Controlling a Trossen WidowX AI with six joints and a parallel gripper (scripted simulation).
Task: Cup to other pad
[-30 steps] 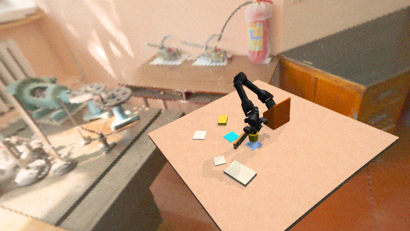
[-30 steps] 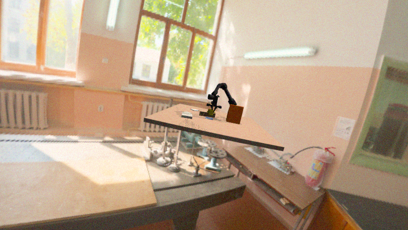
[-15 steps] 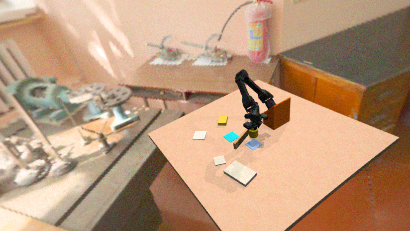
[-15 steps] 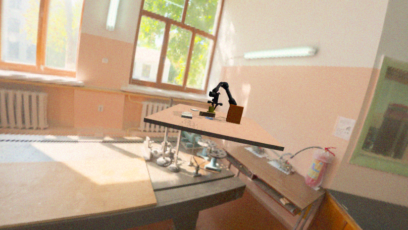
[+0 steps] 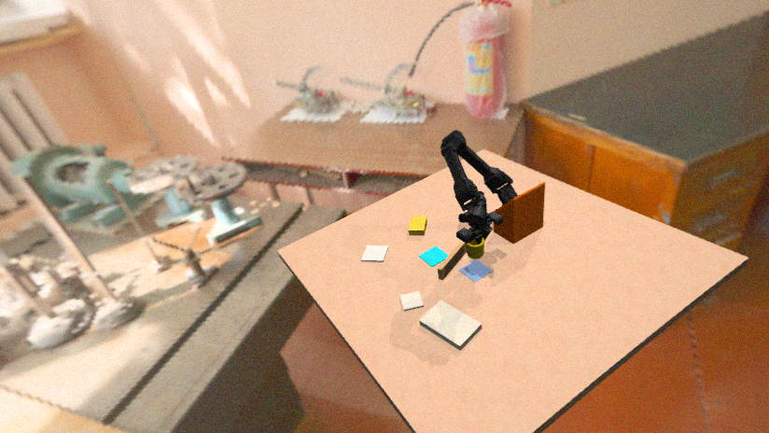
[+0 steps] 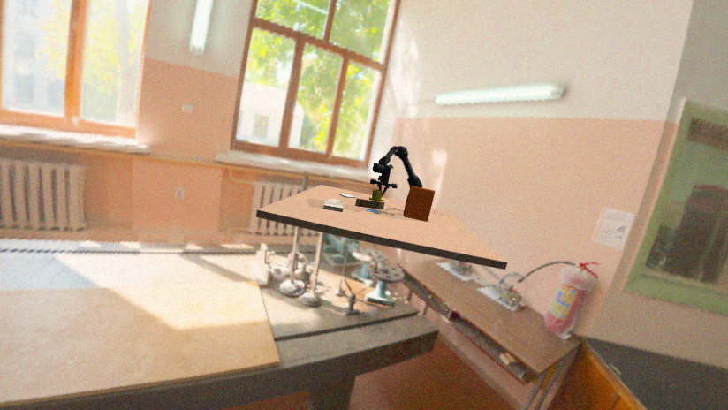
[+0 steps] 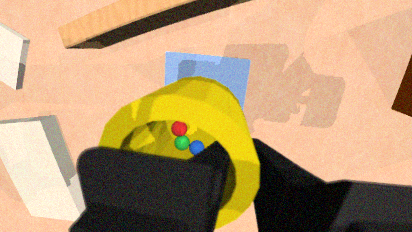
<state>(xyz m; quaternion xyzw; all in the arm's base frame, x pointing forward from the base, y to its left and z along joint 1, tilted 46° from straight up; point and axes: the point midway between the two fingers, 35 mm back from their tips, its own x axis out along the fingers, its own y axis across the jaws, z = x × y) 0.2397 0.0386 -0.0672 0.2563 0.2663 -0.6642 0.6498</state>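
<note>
Right now my gripper tip is 4 cm short of the red marble, 1 cm to the right of it and 2 cm above it. The rest, counted from my gripper tip: blue marble 3 cm ahead, 2 cm to the left, 2 cm below; then green marble 4 cm ahead, 2 cm to the left, 2 cm below; then cup 2 cm ahead.
</note>
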